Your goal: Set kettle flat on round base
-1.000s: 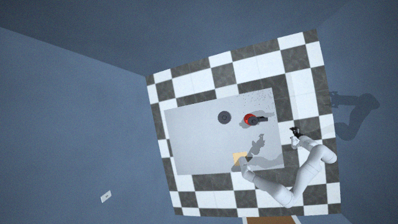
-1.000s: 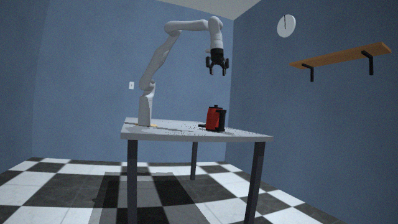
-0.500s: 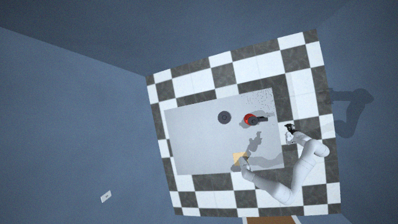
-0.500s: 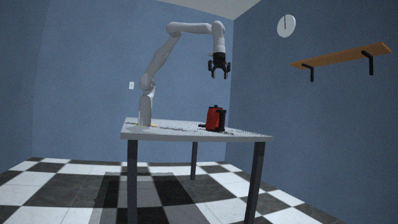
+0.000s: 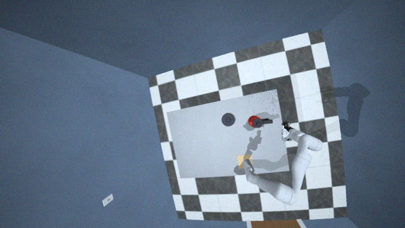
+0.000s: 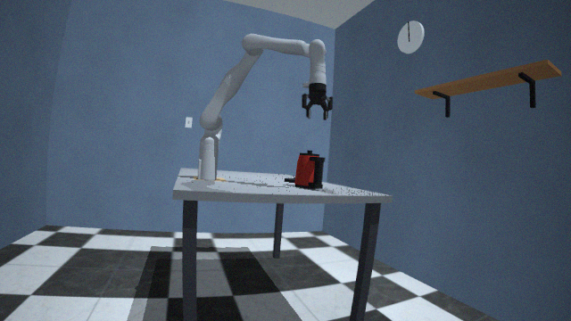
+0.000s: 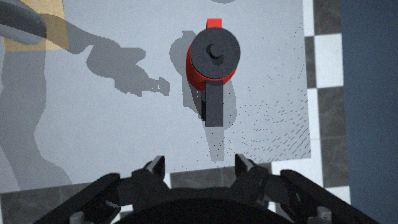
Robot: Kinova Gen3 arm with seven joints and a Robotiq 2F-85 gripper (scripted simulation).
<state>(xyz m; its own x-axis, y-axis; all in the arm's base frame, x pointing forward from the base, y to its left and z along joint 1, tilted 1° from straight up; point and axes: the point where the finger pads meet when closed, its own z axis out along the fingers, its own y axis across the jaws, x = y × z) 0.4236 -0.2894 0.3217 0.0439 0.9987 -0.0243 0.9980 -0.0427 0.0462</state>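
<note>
Now: the red kettle 23 cm below my hand, 12 cm to the left of it and 5 cm ahead of it. From my hand the other things lie so: round black base (43 cm to the left, 31 cm below, 11 cm ahead).
</note>
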